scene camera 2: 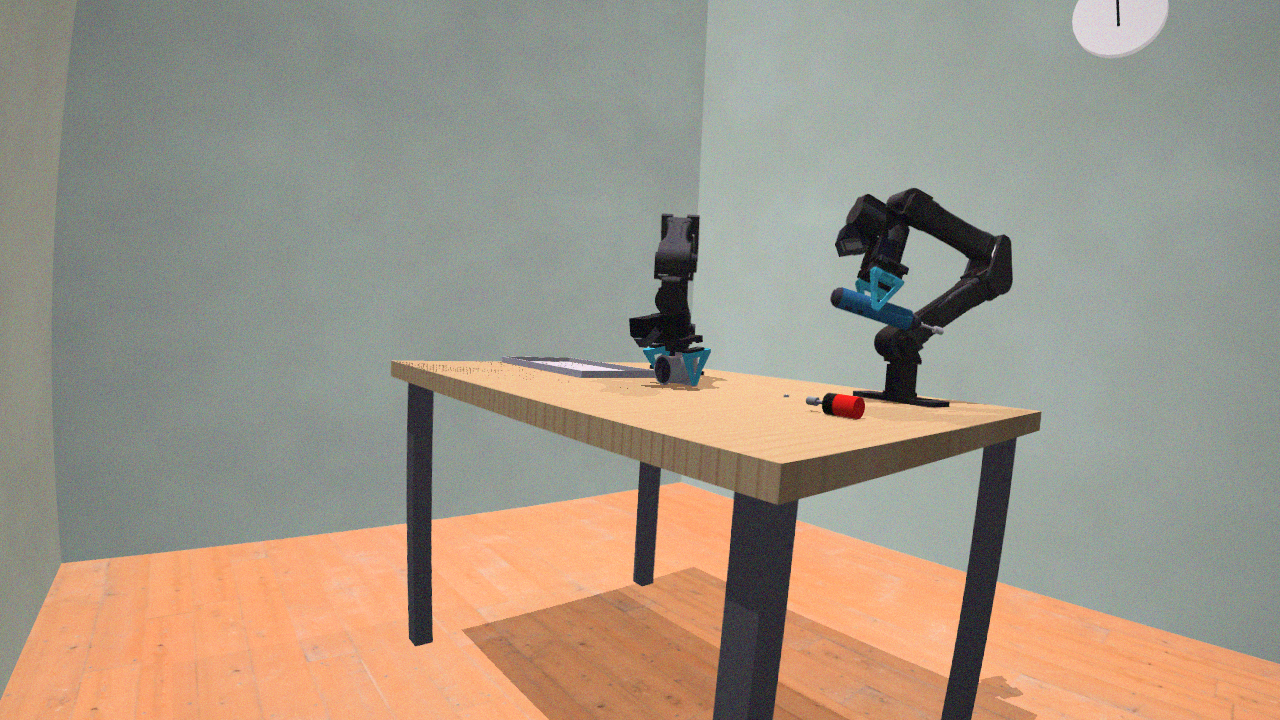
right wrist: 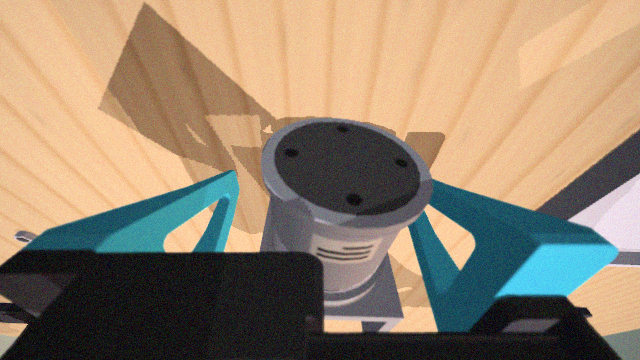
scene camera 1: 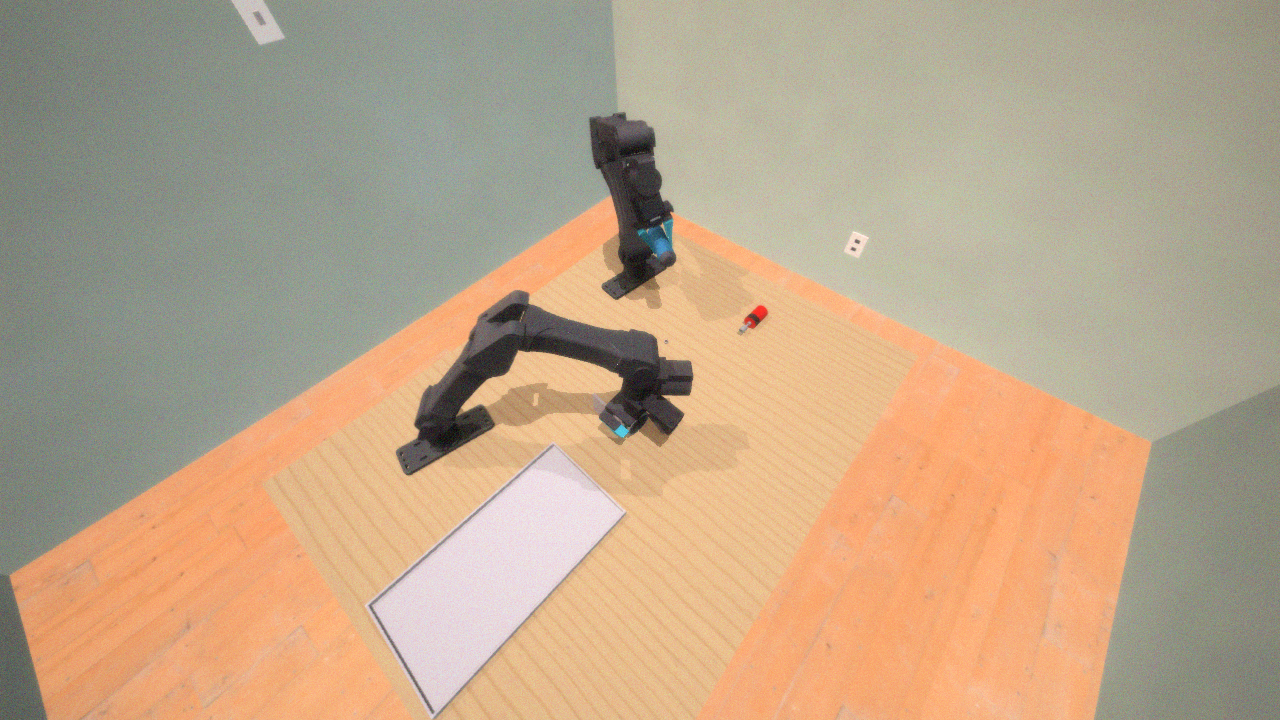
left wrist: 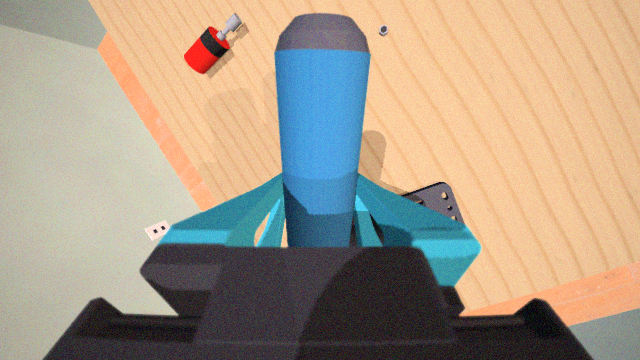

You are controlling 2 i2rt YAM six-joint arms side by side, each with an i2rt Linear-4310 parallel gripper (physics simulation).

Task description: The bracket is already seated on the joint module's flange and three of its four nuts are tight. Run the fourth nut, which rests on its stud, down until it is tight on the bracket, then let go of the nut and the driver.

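Pixels of known places: left gripper, fingertip midpoint: (scene camera 2: 869,313) (left wrist: 319,180); right gripper, fingertip midpoint: (scene camera 2: 678,382) (right wrist: 319,179) (scene camera 1: 628,417); left arm's base, link origin: (scene camera 2: 899,400) (scene camera 1: 634,277); right arm's base, link origin: (scene camera 1: 447,439).
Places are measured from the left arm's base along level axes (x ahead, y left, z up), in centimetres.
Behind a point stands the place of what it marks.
Observation:
My left gripper (scene camera 1: 657,234) @(y -0.4, x 11.8, z 17.3 cm) (scene camera 2: 879,300) @(y -0.4, x 11.8, z 17.3 cm) (left wrist: 319,180) @(y -0.4, x 11.8, z 17.3 cm) is shut on the blue driver (scene camera 2: 863,306) @(y 0.0, x 14.4, z 18.4 cm) (left wrist: 322,115) @(y -3.2, x 14.6, z 21.4 cm), holding it high above the table. The driver's thin grey shaft shows in scene camera 2. My right gripper (scene camera 2: 677,367) @(y -31.4, x 34.2, z 0.5 cm) (right wrist: 319,179) @(y -31.4, x 34.2, z 0.5 cm) is open, low over the table, its fingers on either side of the grey joint module (scene camera 2: 664,369) @(y -31.1, x 38.1, z 3.3 cm) (right wrist: 345,170) @(y -31.7, x 38.2, z 3.9 cm). The module's dark end face with several holes faces the right wrist camera. Part of the grey bracket (right wrist: 387,300) @(y -35.0, x 32.4, z 6.3 cm) shows at the module's far end. The studs and the nuts on the bracket are hidden.
A red tool with a grey tip (scene camera 1: 757,315) @(y 11.9, x 34.8, z 3.2 cm) (scene camera 2: 844,405) @(y 14.1, x 35.7, z 2.0 cm) (left wrist: 204,52) @(y 12.2, x 33.2, z 3.1 cm) lies on the table. A small loose nut (scene camera 1: 665,341) @(y -10.0, x 23.6, z 0.4 cm) (scene camera 2: 785,394) @(y -10.1, x 23.6, z 0.5 cm) (left wrist: 383,30) @(y -9.8, x 23.5, z 0.5 cm) (right wrist: 23,236) @(y -10.1, x 24.1, z 0.4 cm) lies between it and the module. A shallow white tray (scene camera 1: 501,573) @(y -69.5, x 43.1, z 0.4 cm) (scene camera 2: 572,366) @(y -71.6, x 39.8, z 0.4 cm) lies beyond the module.

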